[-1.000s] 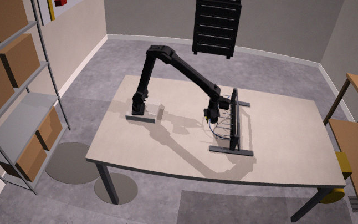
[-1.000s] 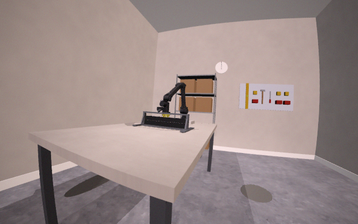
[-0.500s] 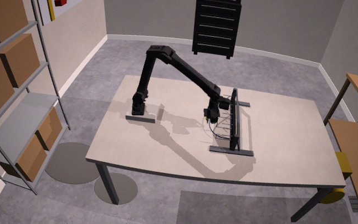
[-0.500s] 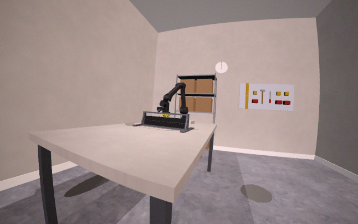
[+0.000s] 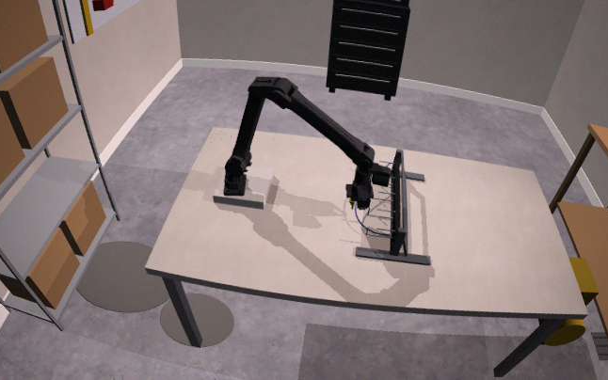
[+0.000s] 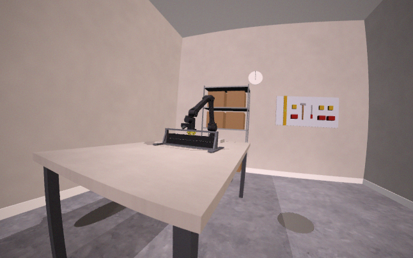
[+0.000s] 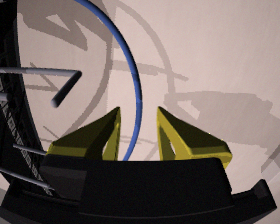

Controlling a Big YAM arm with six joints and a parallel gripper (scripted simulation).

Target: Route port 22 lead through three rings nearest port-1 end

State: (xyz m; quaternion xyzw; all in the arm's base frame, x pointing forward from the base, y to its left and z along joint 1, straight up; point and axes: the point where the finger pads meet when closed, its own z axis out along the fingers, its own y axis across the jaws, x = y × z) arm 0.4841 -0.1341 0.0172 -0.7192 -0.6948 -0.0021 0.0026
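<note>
The dark rack lies 170 mm ahead of my hand, 30 mm to the left of it and 10 mm above it.
</note>
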